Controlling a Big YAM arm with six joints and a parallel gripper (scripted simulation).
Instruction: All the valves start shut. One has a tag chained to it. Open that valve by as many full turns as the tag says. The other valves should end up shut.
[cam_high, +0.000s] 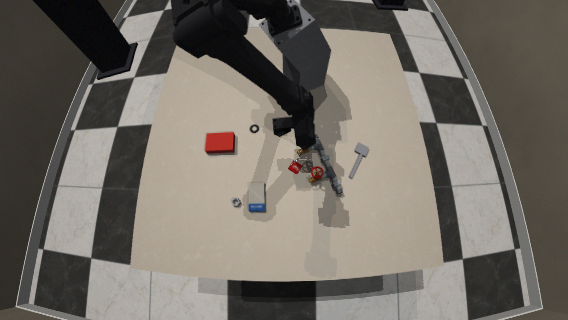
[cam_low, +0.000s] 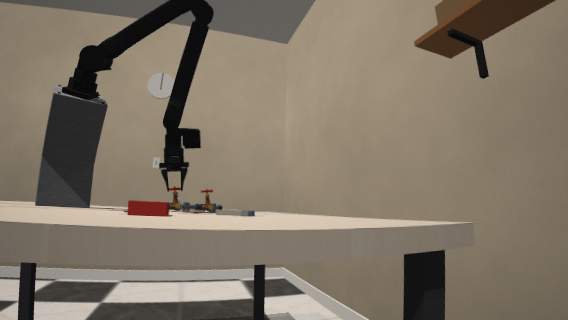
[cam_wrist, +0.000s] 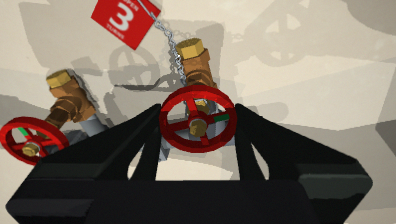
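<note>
Now: the red tag 60 mm ahead of my hand, 50 mm to the right of it and 80 mm below it. The rest, counted from my hand: blue box (160 mm ahead, 210 mm to the right, 70 mm below); red block (80 mm behind, 330 mm to the right, 70 mm below); grey hammer-like tool (60 mm ahead, 230 mm to the left, 80 mm below).
</note>
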